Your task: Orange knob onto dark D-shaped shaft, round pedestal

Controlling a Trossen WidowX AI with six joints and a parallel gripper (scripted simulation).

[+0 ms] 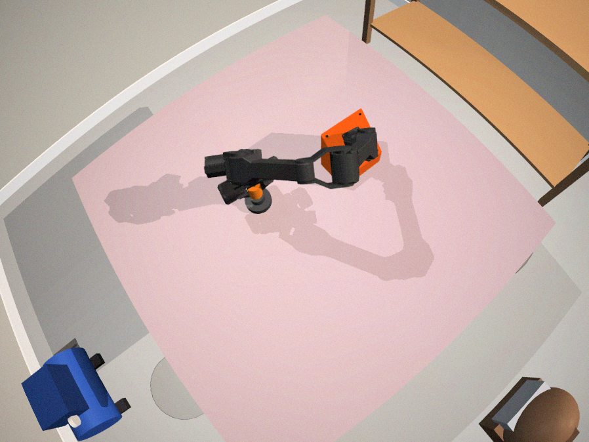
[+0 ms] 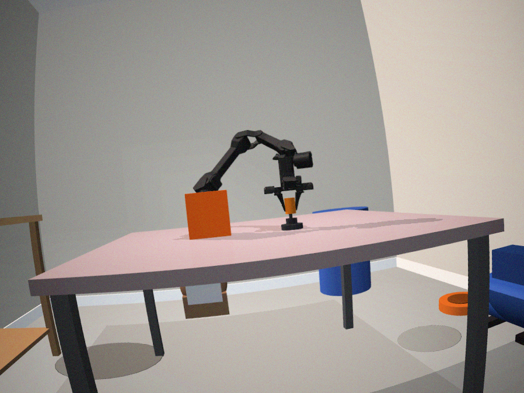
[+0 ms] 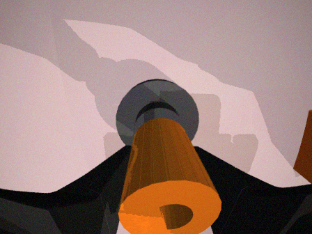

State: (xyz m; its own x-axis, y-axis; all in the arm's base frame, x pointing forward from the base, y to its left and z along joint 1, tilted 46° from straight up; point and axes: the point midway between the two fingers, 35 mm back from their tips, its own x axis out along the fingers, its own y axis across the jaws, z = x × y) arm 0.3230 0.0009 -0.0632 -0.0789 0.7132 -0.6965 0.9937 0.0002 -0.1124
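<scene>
My gripper tip is now 2 cm below the orange knob. Round my gripper tip: pedestal 4 cm below.
</scene>
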